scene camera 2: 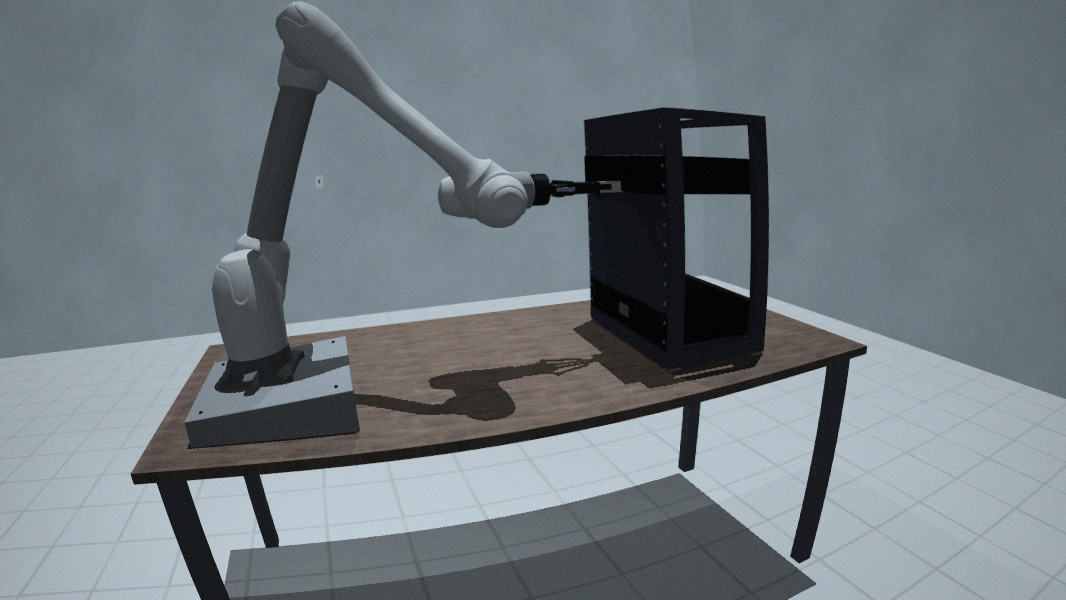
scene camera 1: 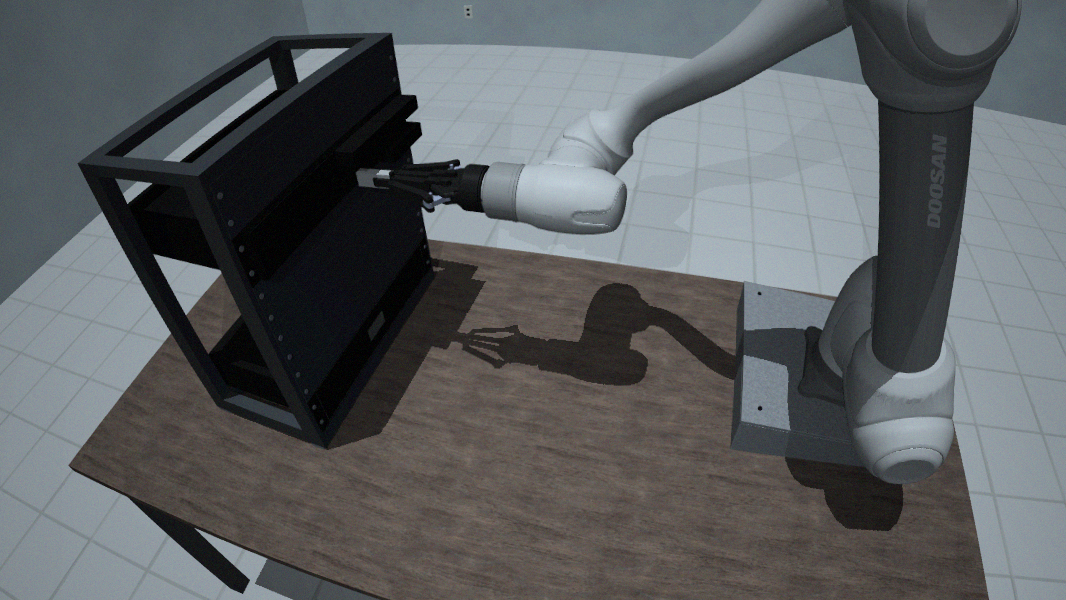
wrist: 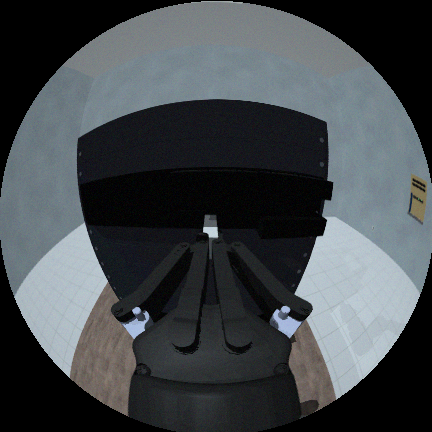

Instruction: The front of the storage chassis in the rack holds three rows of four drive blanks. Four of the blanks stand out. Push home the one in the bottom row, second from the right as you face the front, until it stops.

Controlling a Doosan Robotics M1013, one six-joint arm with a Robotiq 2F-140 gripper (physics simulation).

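Places are measured from the arm's base along level axes (x ahead, y up, z right), in centimetres.
Where they show: gripper, fingertip midpoint: (scene camera 1: 359, 177) (wrist: 210, 223); arm's base, link origin: (scene camera 2: 264, 372) (scene camera 1: 843, 373).
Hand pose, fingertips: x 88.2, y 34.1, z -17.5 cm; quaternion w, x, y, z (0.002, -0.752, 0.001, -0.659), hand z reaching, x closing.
Observation:
Each offset is from my fingertips to the top centre of the thing. "*": to the spot under its first point. Level surfaces: height alone.
The black chassis (scene camera 1: 283, 223) (scene camera 2: 634, 167) (wrist: 150, 200) sits high in the rack (scene camera 1: 257, 313) (scene camera 2: 673, 260). My gripper (scene camera 1: 365, 177) (scene camera 2: 611, 186) (wrist: 210, 223) is shut and empty, its pale fingertips at the bottom row's second blank from the right (wrist: 235, 221). That blank shows no visible step out from the front in the wrist view; its edges are lost in the black, so exact depth and contact cannot be told. The bottom row's far right blank @[* dx -2.2, dy +0.7, dz +11.3 cm] (wrist: 292, 227) (scene camera 1: 381, 141) stands out just right of the fingertips. Another blank (wrist: 327, 190) stands out higher at the right.
Dark flat panels (wrist: 215, 135) cover the rack front above and below the chassis. A lower black unit with a pale label @[* dx +1.4, dy -32.0, dz -4.6 cm] (scene camera 1: 376, 325) (scene camera 2: 623, 309) sits near the rack's foot. The rack stands on the wooden table @[dy -41.3 cm] (scene camera 1: 522, 462) (scene camera 2: 462, 342). The fourth protruding blank cannot be made out.

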